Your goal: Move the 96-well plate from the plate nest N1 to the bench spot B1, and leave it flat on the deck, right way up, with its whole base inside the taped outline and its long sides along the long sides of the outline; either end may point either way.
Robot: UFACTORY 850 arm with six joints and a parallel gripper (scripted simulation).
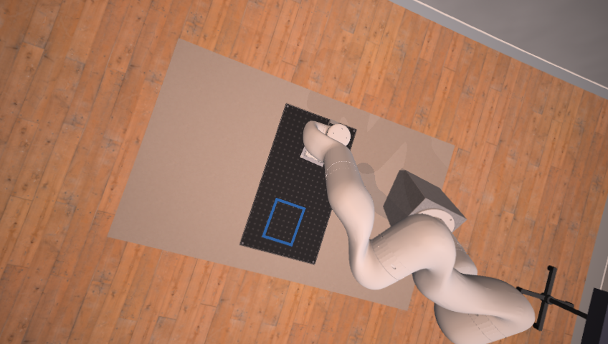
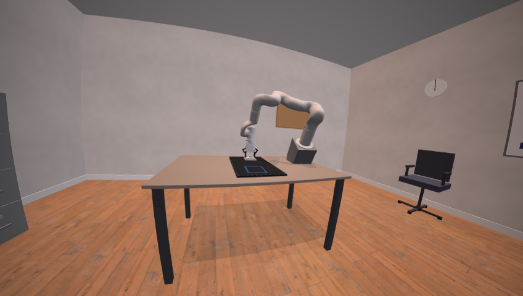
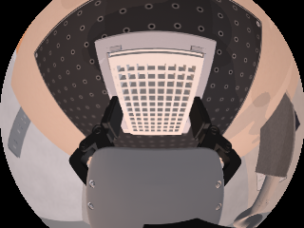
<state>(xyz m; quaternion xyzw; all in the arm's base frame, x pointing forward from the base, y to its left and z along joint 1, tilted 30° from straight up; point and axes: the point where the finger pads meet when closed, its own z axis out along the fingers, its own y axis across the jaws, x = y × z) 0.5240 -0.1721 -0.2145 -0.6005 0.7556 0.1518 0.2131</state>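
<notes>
The white 96-well plate lies 10 mm below my hand.
</notes>
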